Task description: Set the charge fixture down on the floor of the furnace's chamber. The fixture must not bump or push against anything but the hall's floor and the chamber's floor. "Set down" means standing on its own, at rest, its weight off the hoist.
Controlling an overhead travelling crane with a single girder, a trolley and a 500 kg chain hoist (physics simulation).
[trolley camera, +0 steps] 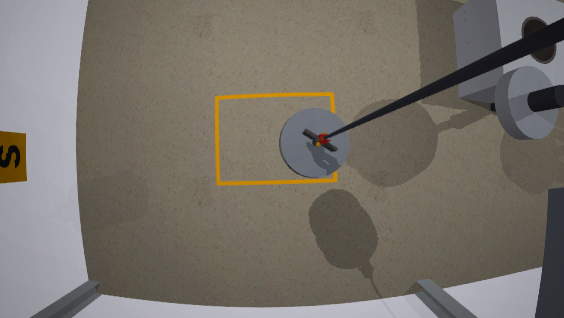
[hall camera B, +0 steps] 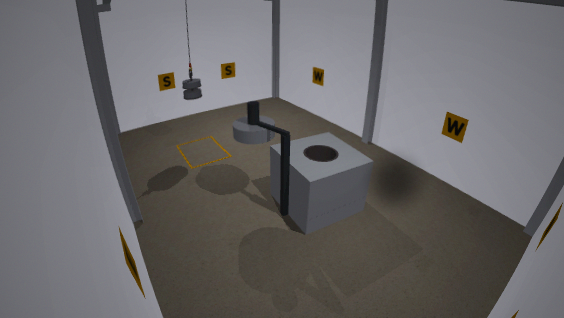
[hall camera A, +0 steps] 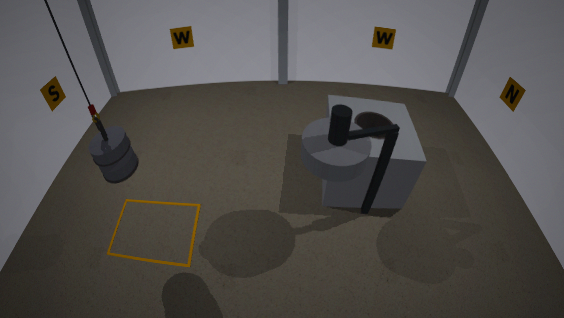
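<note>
The charge fixture, a grey stack of round discs, hangs upright in the air. My hook is on its bail at the top. In the trolley camera the fixture overlaps the right side of the orange floor rectangle. The furnace is a pale grey block, well apart from the fixture. Its round top opening is uncovered; the chamber's floor is too dark to make out.
A thick round lid hangs beside the furnace on the south side, from a black post with an arm. The orange rectangle marks the floor. Walls and grey columns enclose the hall.
</note>
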